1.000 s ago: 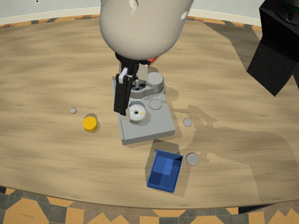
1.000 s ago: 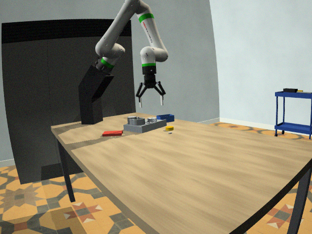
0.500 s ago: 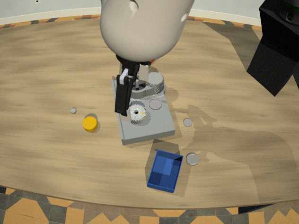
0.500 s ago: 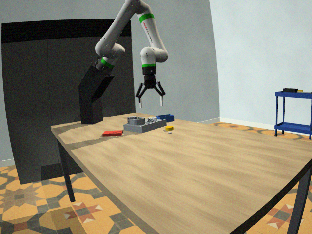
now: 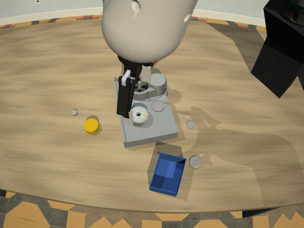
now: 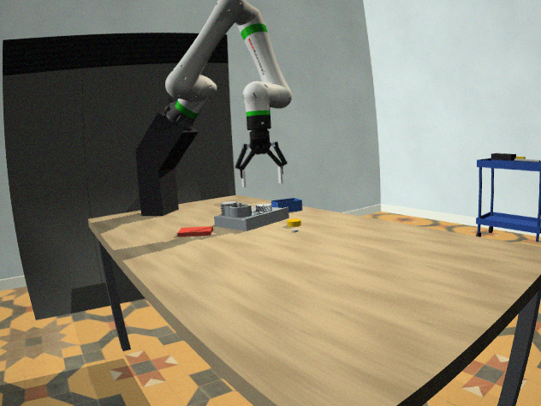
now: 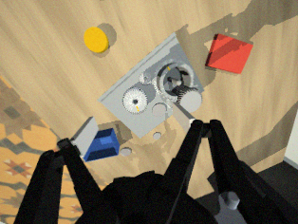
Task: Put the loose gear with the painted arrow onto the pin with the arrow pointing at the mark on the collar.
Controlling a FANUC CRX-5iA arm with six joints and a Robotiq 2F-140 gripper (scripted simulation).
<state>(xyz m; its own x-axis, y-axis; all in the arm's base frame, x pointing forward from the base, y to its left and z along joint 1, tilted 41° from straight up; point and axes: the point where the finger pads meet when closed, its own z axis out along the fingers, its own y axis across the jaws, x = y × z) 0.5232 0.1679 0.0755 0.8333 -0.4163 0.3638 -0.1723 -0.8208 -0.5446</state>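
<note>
Now: hand 10 cm above the gear. From my hand the other things lie so: blue bin 17 cm to the left, 13 cm below, 11 cm behind; yellow puck 16 cm ahead, 14 cm below, 3 cm to the left; small grey disc 24 cm ahead, 14 cm below, 2 cm to the right.
</note>
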